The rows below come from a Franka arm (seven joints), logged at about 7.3 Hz.
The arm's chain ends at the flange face. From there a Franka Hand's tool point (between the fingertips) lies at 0.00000 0.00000 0.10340 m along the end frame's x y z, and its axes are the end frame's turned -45 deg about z.
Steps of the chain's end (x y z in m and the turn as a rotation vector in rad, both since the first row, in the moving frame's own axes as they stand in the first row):
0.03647, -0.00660, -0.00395, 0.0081, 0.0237, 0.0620
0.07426, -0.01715, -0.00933, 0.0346, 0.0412, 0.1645
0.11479, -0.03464, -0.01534, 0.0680, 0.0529, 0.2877
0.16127, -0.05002, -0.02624, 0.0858, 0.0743, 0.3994
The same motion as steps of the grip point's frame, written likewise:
0.03274, 0.02233, -0.00398, -0.0110, 0.0225, 0.0620
0.07011, 0.04132, -0.00948, -0.0047, 0.0536, 0.1645
0.11453, 0.05685, -0.01572, 0.0107, 0.0855, 0.2877
0.16094, 0.08015, -0.02690, 0.0081, 0.1132, 0.3994

